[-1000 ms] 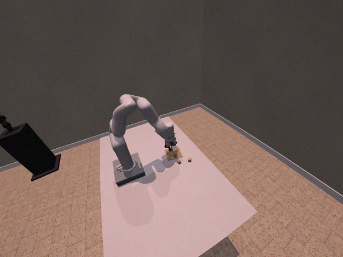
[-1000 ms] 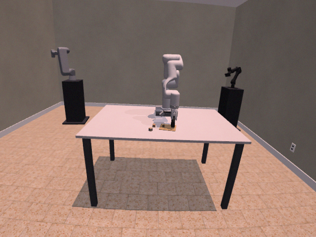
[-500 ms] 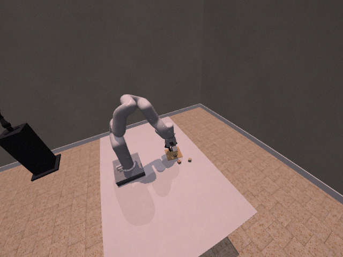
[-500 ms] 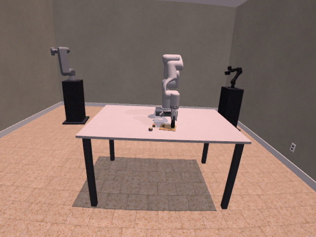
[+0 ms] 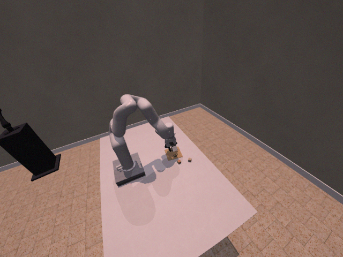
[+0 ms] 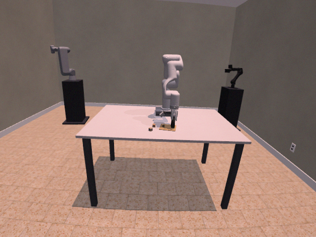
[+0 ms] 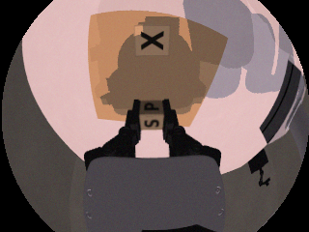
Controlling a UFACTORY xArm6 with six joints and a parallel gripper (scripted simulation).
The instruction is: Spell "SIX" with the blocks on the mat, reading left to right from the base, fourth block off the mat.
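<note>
My gripper is now 1 cm past the tan mat, 4 cm to the left of it and 2 cm above it.
</note>
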